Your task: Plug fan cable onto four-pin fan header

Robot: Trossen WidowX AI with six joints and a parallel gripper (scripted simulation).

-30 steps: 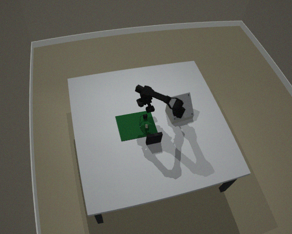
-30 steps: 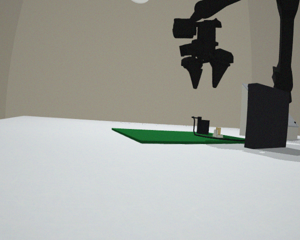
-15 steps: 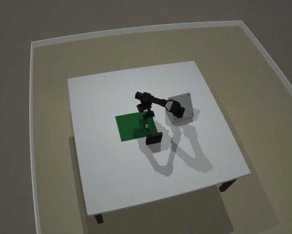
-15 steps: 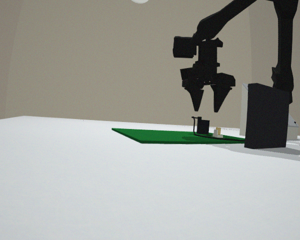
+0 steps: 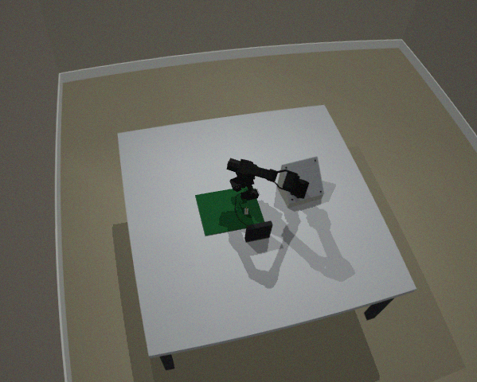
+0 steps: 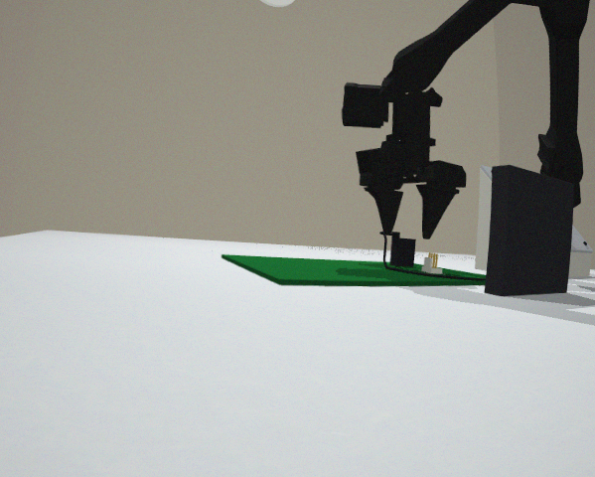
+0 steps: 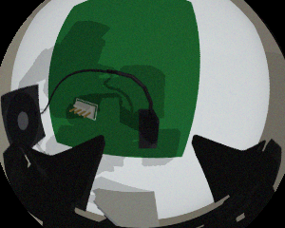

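The black plug lies 2 cm below my gripper tip. Round my gripper tip: header: 3 cm ahead, 8 cm to the left, 5 cm below; then black fan: 3 cm ahead, 23 cm to the left, 1 cm above; then green board: 10 cm ahead, 4 cm to the left, 6 cm below.
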